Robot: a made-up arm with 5 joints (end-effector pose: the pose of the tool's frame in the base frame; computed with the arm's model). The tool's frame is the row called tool.
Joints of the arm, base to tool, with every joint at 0 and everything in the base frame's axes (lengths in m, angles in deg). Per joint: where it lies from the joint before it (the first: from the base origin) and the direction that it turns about. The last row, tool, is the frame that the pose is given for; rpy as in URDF.
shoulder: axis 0 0 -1 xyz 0.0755 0 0.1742
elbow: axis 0 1 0 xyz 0.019 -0.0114 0.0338
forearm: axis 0 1 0 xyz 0.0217 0 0.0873
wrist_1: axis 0 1 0 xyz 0.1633 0 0.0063
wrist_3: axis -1 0 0 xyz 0.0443 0.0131 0
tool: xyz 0 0 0 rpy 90 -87.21 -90
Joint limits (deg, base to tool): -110..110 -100..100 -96.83..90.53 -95..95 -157.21..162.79
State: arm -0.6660 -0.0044 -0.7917 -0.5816 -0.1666
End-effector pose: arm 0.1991 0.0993 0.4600 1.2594 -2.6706 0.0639
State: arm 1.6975 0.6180 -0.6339 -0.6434 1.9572
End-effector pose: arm 0.0411 -0.2834 0.3026 -2.1727 0.5138 0.1152
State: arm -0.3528 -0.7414 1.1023 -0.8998 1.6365
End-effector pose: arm 0.2336 0.0600 0.2580 -1.3512 -1.9027 1.0921
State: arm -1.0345 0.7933 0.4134 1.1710 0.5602
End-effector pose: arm 0.1397 0.1113 0.0728 -0.2298 0.8587 1.4542
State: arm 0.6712 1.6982 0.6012 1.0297 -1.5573
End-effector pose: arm 0.0415 0.0291 0.0576 -0.9365 1.8557 -1.5630
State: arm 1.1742 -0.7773 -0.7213 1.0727 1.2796
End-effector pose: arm 0.0844 -0.0169 0.4671 -1.8630 -0.7188 0.0365
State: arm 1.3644 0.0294 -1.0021 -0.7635 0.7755
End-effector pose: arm 0.1023 -0.1198 0.4768 2.5814 1.4959 -0.0775
